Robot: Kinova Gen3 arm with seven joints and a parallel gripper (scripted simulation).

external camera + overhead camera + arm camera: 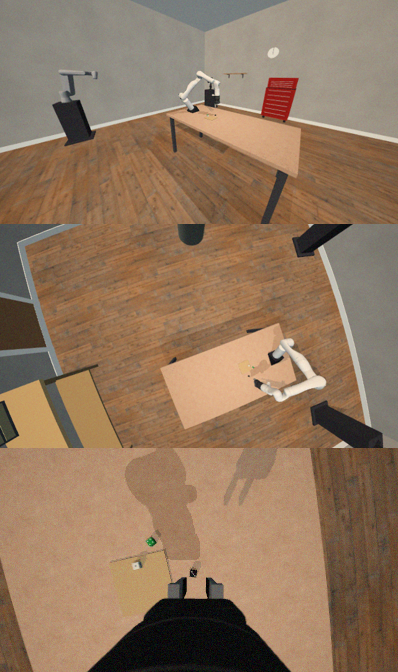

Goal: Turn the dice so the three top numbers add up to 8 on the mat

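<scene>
The black die lies 1 cm to the right of my hand and 13 cm below it. From my hand the other things lie so: green die 8 cm behind, 10 cm to the right, 13 cm below; then tan mat 2 cm ahead, 13 cm to the right, 14 cm below; then white die 2 cm behind, 14 cm to the right, 13 cm below.
</scene>
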